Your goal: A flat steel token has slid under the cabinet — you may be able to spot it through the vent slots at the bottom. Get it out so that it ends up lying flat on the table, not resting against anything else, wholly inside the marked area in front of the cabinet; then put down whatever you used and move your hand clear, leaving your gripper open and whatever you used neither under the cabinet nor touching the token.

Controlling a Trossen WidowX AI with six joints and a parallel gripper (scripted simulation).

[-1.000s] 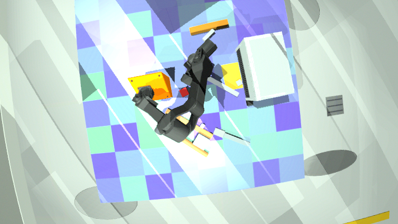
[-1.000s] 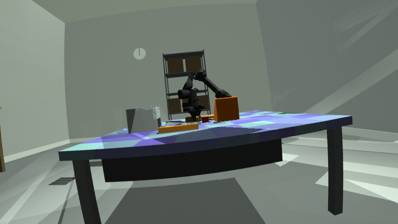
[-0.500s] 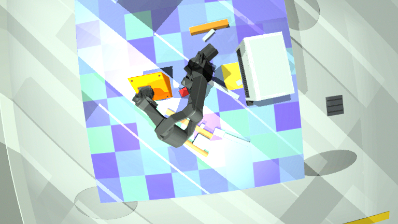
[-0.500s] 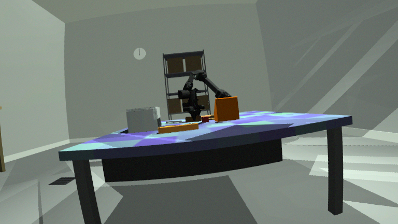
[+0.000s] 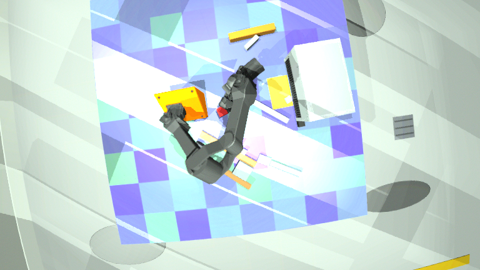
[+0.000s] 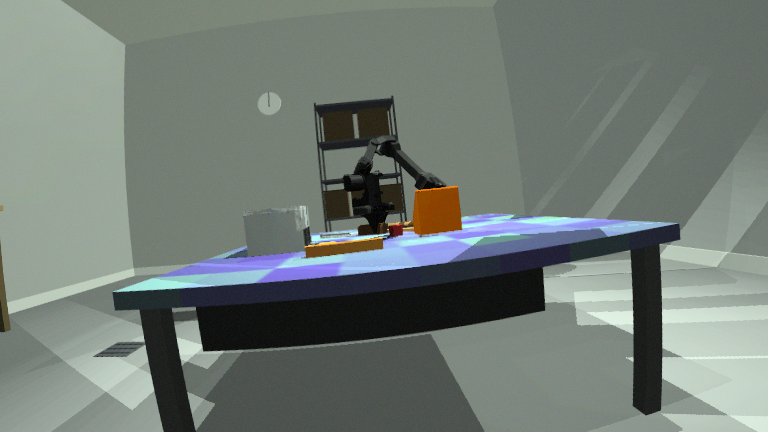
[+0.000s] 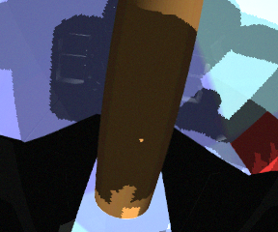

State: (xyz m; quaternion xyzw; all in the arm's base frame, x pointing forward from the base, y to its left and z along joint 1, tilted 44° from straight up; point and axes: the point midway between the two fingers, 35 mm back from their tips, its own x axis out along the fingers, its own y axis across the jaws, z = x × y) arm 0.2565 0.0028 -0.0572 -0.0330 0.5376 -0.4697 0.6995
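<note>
Now: gripper tip 260 mm to the left of the flat wooden stick, 80 mm past it and 20 mm above it. Round my gripper tip: small pale flat piece (240 mm ahead, 70 mm to the right, 20 mm below); red cube (80 mm to the right, 80 mm behind, 10 mm below); small white block (220 mm to the left, 110 mm ahead, 20 mm below).
</note>
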